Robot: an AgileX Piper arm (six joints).
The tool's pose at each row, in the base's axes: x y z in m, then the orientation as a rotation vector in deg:
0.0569, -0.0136, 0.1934, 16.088, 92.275, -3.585
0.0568, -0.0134, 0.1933, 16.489, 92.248, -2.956
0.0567, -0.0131, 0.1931, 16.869, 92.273, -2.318
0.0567, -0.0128, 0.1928, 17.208, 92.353, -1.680
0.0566, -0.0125, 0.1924, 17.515, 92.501, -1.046
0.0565, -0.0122, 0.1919, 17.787, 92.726, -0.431
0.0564, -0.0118, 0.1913, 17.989, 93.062, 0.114
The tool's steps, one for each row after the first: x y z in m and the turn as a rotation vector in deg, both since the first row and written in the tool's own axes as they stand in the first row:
0.0001, 0.0002, -0.0001, -0.156, 0.072, 0.643
0.0004, 0.0004, -0.0003, -0.329, 0.196, 1.272
0.0007, 0.0007, -0.0003, -0.525, 0.374, 1.867
0.0012, 0.0009, -0.0005, -0.734, 0.616, 2.429
0.0017, 0.0011, -0.0006, -0.949, 0.931, 2.947
0.0023, 0.0014, -0.0007, -1.157, 1.343, 3.363

